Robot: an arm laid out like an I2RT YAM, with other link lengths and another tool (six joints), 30 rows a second.
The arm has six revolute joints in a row. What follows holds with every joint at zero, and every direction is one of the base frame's. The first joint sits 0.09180 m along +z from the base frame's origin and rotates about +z. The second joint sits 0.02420 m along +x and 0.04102 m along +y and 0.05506 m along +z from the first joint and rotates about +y. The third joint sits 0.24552 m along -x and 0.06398 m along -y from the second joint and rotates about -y. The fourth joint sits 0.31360 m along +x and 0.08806 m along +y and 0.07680 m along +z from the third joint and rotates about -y. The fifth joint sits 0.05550 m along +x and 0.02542 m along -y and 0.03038 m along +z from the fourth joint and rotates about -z. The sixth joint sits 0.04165 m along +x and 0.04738 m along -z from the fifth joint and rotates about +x. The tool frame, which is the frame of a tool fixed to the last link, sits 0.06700 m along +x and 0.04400 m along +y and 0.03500 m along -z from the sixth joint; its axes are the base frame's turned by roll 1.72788, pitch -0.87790 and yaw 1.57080 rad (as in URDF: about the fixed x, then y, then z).
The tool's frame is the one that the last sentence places.
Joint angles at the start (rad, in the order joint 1, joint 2, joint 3, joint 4, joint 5, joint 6):
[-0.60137, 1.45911, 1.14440, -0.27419, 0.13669, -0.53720]
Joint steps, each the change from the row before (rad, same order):
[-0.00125, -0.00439, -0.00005, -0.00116, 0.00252, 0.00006]
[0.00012, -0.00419, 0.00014, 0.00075, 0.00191, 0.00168]
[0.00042, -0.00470, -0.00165, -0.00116, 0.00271, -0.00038]
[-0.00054, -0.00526, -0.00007, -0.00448, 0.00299, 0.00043]
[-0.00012, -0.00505, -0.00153, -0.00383, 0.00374, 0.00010]
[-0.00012, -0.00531, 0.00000, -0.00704, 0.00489, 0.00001]
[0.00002, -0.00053, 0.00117, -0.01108, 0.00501, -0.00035]
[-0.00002, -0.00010, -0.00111, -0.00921, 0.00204, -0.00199]
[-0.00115, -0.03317, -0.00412, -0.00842, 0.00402, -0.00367]
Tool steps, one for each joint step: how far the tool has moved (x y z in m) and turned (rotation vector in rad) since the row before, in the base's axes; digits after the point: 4 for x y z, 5 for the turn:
[-0.0008, -0.0004, 0.0016, -0.00292, -0.00187, -0.00338]
[-0.0002, 0.0000, 0.0018, -0.00273, -0.00457, -0.00239]
[-0.0008, 0.0003, 0.0010, -0.00252, -0.00049, -0.00164]
[-0.0012, 0.0001, 0.0016, -0.00149, 0.00009, -0.00328]
[-0.0012, 0.0003, 0.0009, -0.00145, 0.00135, -0.00331]
[-0.0015, 0.0003, 0.0014, -0.00122, 0.00294, -0.00422]
[-0.0016, 0.0004, -0.0004, 0.00283, 0.00950, -0.00397]
[-0.0015, 0.0006, -0.0014, 0.00369, 0.01025, -0.00061]
[-0.0044, 0.0017, 0.0101, -0.01568, -0.01352, -0.00248]

